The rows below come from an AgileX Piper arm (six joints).
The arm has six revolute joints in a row. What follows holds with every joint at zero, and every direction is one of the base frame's. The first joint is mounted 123.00 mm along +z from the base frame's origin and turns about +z. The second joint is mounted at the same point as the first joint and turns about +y. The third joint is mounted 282.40 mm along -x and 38.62 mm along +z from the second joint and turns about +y. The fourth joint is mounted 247.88 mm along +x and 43.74 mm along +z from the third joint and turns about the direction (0.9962, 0, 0.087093). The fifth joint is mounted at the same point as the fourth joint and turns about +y. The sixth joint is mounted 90.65 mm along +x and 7.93 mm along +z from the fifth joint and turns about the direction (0.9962, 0, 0.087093). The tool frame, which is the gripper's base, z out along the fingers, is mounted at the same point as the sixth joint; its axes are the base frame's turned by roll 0.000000, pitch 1.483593 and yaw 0.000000 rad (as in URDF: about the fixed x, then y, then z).
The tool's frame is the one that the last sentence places.
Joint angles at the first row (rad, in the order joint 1, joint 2, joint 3, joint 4, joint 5, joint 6):
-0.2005, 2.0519, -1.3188, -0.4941, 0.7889, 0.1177
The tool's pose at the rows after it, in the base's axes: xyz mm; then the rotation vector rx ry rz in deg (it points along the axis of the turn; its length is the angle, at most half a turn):
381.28 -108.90 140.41 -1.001 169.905 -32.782
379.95 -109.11 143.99 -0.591 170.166 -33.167
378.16 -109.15 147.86 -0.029 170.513 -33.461
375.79 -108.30 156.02 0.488 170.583 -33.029
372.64 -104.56 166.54 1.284 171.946 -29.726
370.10 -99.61 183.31 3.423 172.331 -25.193
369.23 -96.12 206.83 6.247 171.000 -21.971
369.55 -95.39 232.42 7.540 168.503 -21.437
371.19 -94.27 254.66 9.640 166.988 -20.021
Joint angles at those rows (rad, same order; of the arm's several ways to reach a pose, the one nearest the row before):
-0.2005, 2.0463, -1.3188, -0.4971, 0.7890, 0.1169
-0.2005, 2.0376, -1.3198, -0.4971, 0.8045, 0.1169
-0.2005, 2.0274, -1.3199, -0.4952, 0.8218, 0.1169
-0.2005, 2.0056, -1.3208, -0.4791, 0.8422, 0.1043
-0.2005, 1.9799, -1.3312, -0.4124, 0.8867, 0.0577
-0.2005, 1.9433, -1.3517, -0.3321, 0.9376, 0.0197
-0.2005, 1.9013, -1.3886, -0.2753, 0.9892, 0.0064
-0.2005, 1.8637, -1.4358, -0.2578, 1.0301, 0.0000
-0.2005, 1.8449, -1.4980, -0.2315, 1.0854, 0.0000

